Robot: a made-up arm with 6 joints.
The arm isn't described. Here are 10 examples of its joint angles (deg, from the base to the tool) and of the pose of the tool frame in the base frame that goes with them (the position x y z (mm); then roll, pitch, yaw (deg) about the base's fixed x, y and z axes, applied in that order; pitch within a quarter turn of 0, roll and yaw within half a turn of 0).
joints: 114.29 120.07 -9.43 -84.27 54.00 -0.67
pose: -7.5 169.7 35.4 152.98 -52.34 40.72
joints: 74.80 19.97 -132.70 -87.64 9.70 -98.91
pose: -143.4 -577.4 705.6 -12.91 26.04 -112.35
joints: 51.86 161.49 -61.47 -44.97 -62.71 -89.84
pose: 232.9 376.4 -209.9 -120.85 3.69 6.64
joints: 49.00 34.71 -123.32 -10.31 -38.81 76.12
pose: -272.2 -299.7 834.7 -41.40 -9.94 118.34
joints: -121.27 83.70 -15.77 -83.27 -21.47 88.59
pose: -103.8 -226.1 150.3 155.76 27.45 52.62
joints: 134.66 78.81 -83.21 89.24 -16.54 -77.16
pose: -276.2 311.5 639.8 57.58 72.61 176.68
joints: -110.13 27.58 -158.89 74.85 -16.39 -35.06
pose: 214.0 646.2 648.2 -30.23 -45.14 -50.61
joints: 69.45 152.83 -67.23 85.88 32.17 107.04
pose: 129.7 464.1 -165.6 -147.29 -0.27 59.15
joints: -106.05 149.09 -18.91 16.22 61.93 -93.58
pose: -10.0 -104.6 -28.3 84.02 -5.70 150.20
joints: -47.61 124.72 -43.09 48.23 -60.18 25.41
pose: 261.2 -361.4 42.9 122.45 49.26 24.41
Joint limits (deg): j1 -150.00..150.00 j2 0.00..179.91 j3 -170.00..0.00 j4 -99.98..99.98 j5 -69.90..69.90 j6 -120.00..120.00
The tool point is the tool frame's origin. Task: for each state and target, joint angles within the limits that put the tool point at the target. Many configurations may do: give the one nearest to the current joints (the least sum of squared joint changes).
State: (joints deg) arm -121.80 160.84 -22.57 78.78 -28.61 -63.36
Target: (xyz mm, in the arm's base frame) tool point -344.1 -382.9 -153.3
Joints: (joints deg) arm -127.85 151.98 -69.36 74.83 -28.97 -63.36
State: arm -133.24 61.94 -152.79 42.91 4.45 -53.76
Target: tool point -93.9 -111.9 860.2
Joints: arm -134.80 61.85 -105.34 41.32 13.80 -53.76
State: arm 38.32 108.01 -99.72 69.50 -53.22 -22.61
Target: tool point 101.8 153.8 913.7
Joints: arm 71.20 77.10 -125.09 61.64 -42.66 -22.61
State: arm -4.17 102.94 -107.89 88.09 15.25 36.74
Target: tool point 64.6 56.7 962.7
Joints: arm 17.42 76.24 -141.26 91.11 26.49 36.74
